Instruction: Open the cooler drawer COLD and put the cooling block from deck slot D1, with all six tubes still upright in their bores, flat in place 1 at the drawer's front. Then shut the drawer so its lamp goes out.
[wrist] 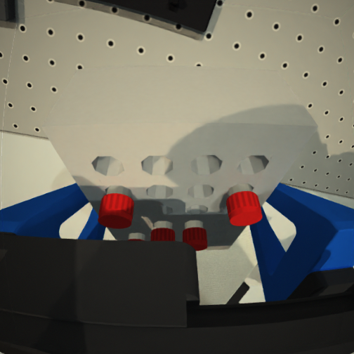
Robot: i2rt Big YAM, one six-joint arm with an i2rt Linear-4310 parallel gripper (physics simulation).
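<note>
The light grey cooling block (150, 95) fills the middle of the wrist view, its near face tapering downward between the fingers. My gripper (177, 177) is shut on the block, one blue finger at each side. Several red-capped tubes stand in the block's nearer bores: a left tube cap (116, 210), a right tube cap (244, 208) and two middle caps (163, 235) (195, 238). Another cap is mostly hidden by the dark gripper body, and the sixth cannot be made out. Empty bores show farther up. The block's underside is hidden. The drawer COLD and its lamp cannot be identified.
A pale perforated deck (165, 30) lies beyond and below the block. A black plate-like fixture (170, 12) is at the top, and part of a dark object (7, 12) shows at the top left. A pale textured surface (220, 275) shows below the block, beside a small black bar (238, 293).
</note>
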